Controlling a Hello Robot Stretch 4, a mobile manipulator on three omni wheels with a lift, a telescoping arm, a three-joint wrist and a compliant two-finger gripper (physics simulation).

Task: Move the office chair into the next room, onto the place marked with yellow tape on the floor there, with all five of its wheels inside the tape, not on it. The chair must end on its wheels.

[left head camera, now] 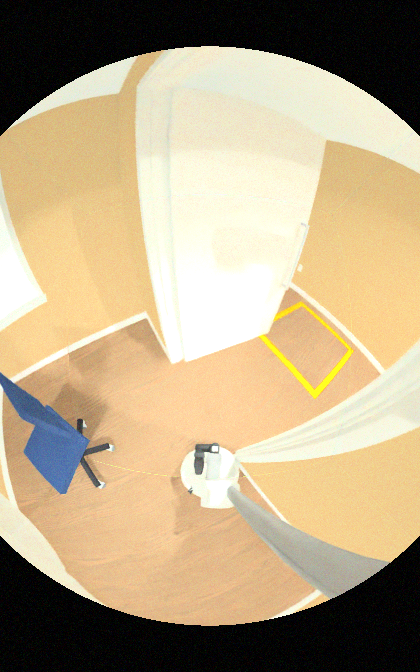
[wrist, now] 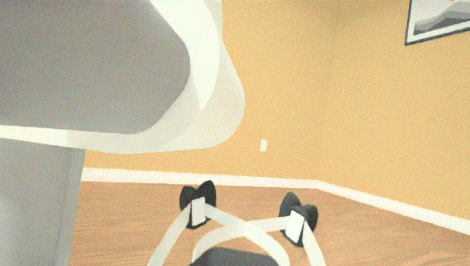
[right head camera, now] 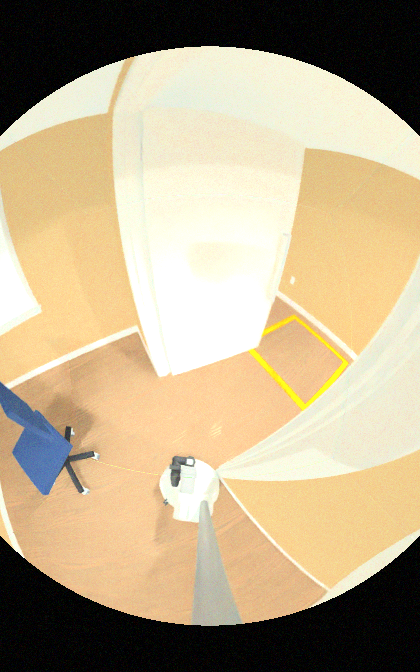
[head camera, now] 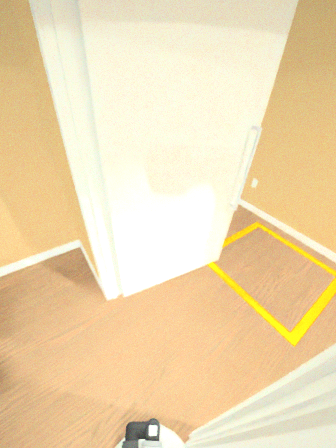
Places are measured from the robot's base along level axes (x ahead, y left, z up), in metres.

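Where they show: gripper, between the fingertips: (left head camera: 197,494) (wrist: 247,202).
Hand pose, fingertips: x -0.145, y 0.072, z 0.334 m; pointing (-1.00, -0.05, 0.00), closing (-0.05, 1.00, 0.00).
Each offset is from my fingertips to the top centre of the thing. "spot": to the spot under its first point.
The blue office chair (left head camera: 57,455) (right head camera: 42,457) stands on its wheels at the left in both side head views, on this side of the doorway. Part of its base is hidden by the seat. The yellow tape outline @(spot: dx +1.141, dy -0.904, dz -0.361 m) (head camera: 255,303) (left head camera: 289,365) (right head camera: 277,379) lies on the floor beyond the doorway at the right; the open door hides part of its left side, and no chair is inside it. My gripper (wrist: 247,202) is open and empty in the wrist view, its two fingertips apart, well away from the chair.
A white door @(spot: dx +1.308, dy -0.081, dz +0.846 m) (head camera: 170,150) (left head camera: 235,240) (right head camera: 215,250) with a long handle @(spot: dx +1.522, dy -0.606, dz +0.697 m) (head camera: 246,167) stands swung open. The near door frame (head camera: 260,395) (left head camera: 320,425) (right head camera: 300,440) rises close at the right of my base (left head camera: 207,475) (right head camera: 187,492). A picture (wrist: 440,20) hangs on the wall.
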